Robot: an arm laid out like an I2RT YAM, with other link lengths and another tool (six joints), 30 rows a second.
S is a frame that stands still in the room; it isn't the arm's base.
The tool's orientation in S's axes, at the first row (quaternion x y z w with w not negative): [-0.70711, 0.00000, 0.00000, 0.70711]
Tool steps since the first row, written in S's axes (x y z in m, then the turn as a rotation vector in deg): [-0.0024, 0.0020, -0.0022, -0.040, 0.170, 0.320]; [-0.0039, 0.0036, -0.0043, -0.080, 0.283, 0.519]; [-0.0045, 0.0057, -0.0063, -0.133, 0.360, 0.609]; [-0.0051, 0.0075, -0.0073, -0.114, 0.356, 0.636]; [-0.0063, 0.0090, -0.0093, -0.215, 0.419, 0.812]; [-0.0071, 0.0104, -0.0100, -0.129, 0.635, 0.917]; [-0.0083, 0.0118, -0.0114, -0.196, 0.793, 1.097]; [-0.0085, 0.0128, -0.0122, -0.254, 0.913, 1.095]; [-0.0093, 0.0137, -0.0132, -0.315, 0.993, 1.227]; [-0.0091, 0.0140, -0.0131, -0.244, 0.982, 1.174]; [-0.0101, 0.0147, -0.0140, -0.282, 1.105, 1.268]
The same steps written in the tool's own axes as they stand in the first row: [-0.0024, 0.0022, 0.0020, -0.040, -0.320, 0.170]; [-0.0039, 0.0043, 0.0036, -0.080, -0.519, 0.283]; [-0.0045, 0.0063, 0.0057, -0.133, -0.609, 0.360]; [-0.0051, 0.0073, 0.0075, -0.114, -0.636, 0.356]; [-0.0063, 0.0093, 0.0090, -0.215, -0.812, 0.419]; [-0.0071, 0.0100, 0.0104, -0.129, -0.917, 0.635]; [-0.0083, 0.0114, 0.0118, -0.196, -1.097, 0.793]; [-0.0085, 0.0122, 0.0128, -0.254, -1.095, 0.913]; [-0.0093, 0.0132, 0.0137, -0.315, -1.227, 0.993]; [-0.0091, 0.0131, 0.0140, -0.244, -1.174, 0.982]; [-0.0101, 0.0140, 0.0147, -0.282, -1.268, 1.105]
